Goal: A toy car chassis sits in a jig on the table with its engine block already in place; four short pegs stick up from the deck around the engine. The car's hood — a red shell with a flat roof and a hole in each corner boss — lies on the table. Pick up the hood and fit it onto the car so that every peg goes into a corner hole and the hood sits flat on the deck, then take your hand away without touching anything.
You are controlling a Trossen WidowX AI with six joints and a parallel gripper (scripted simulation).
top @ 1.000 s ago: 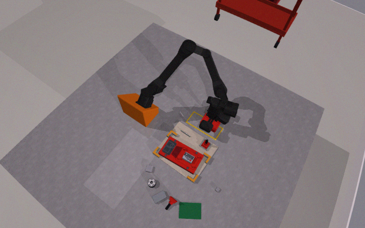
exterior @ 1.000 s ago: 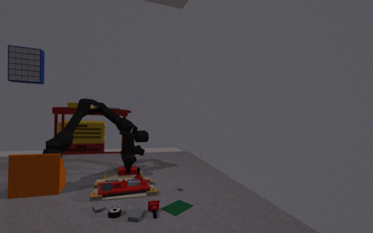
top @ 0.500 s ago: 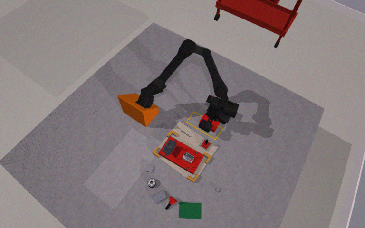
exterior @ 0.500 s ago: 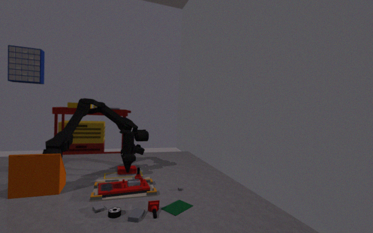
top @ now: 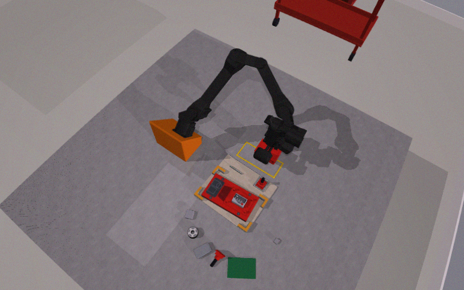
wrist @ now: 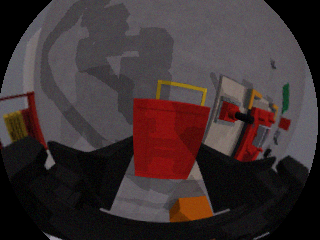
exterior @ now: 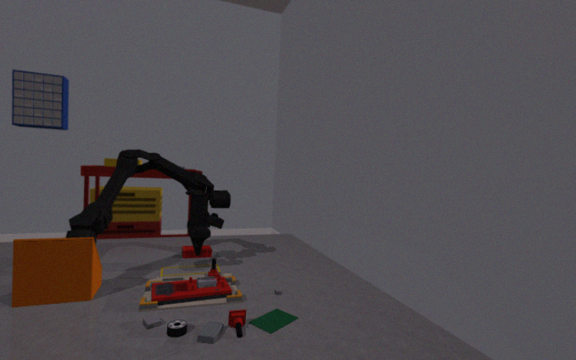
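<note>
Right now the grey engine block is 1 cm ahead of my gripper tip, 23 cm to the right of it and 3 cm below it. Also, from my gripper tip: red hood 1 cm above; then green pad 15 cm ahead, 43 cm to the right, 5 cm below.
</note>
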